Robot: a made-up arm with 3 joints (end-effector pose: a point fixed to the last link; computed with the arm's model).
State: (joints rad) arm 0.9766 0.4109 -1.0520
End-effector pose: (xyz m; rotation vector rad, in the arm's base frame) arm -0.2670 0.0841 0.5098 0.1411 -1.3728 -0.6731
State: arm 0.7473 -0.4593 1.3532
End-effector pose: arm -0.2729 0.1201 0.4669 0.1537 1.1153 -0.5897
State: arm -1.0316 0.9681 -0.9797
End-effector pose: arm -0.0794 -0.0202 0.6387 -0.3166 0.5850 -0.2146
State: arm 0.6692 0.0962 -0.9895
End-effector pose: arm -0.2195 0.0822 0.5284 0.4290 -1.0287 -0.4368
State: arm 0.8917 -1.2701 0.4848
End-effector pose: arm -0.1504 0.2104 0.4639 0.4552 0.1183 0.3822
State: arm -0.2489 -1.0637 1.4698
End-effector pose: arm -0.2265 0.1155 0.5485 -0.0615 1.9087 0.4887
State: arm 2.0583 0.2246 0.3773
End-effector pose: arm -0.1587 0.1070 0.3533 0.7287 -1.1240 -1.1433
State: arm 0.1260 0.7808 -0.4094
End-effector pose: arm -0.2946 0.0385 0.5957 -0.1318 0.0463 -1.0467
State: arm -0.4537 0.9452 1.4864
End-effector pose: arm -0.2481 0.0694 0.7443 -0.7822 2.1703 -1.7858
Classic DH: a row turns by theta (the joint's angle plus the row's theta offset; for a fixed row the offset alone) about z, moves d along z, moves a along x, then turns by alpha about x. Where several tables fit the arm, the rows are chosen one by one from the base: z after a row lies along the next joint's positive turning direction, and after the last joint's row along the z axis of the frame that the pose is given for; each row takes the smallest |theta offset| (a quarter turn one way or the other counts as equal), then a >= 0, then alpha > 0; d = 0 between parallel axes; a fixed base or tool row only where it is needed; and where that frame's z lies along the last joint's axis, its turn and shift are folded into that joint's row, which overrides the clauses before.
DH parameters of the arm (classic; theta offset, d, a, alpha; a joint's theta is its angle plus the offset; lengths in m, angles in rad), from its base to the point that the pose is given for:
base (fixed): -0.2601 0.4825 -0.1688 1.9351
joint 1: -1.0226 -0.1506 -0.1504 1.4674
joint 2: 0.1686 0.0485 0.0389 1.2623
joint 3: -0.5042 -0.1345 0.0229 2.0753
tool (fixed): -0.5063 -0.0735 0 0

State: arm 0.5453 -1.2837 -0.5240
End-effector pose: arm -0.1425 0.2395 0.5296 1.2334 -0.3778 0.5517
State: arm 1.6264 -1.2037 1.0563
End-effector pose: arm -0.1185 0.1649 0.4392 -0.0305 -0.1054 -0.1150
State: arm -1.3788 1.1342 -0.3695
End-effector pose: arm -0.0341 -0.0333 0.6484 -0.8558 1.2177 -0.2637
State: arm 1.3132 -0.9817 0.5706
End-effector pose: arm -0.1348 0.1681 0.4439 0.3142 -0.1956 -0.0103
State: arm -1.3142 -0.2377 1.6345
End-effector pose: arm -0.1027 0.0074 0.6318 0.9729 -2.8786 -0.3053
